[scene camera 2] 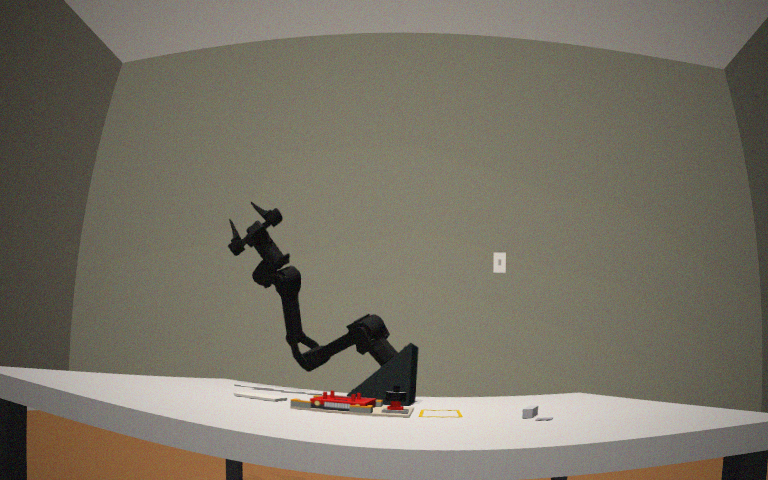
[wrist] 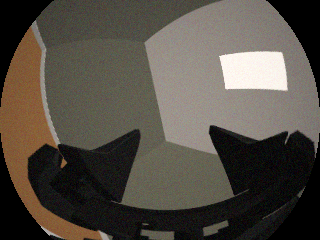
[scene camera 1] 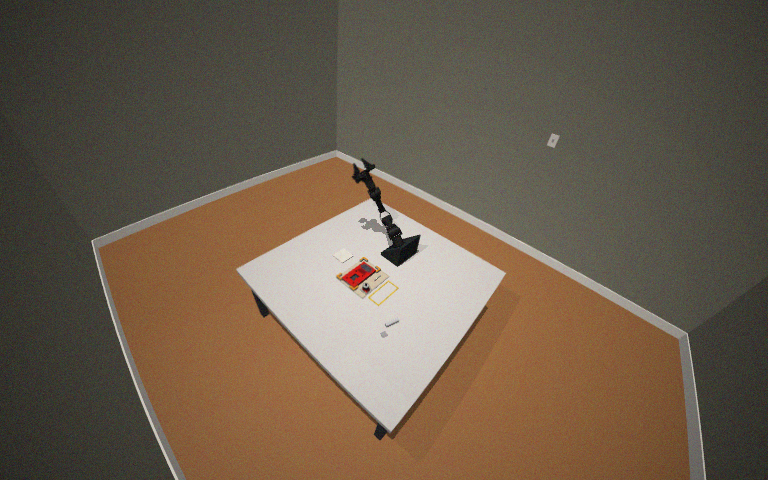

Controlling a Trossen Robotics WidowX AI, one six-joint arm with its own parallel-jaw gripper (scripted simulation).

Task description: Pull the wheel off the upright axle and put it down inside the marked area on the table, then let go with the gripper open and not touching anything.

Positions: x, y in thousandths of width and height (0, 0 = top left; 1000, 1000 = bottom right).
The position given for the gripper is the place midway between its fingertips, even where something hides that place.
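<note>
Gripper (scene camera 2: 313, 439), also in the wrist view (wrist: 548, 548): open, holding nothing.
</note>
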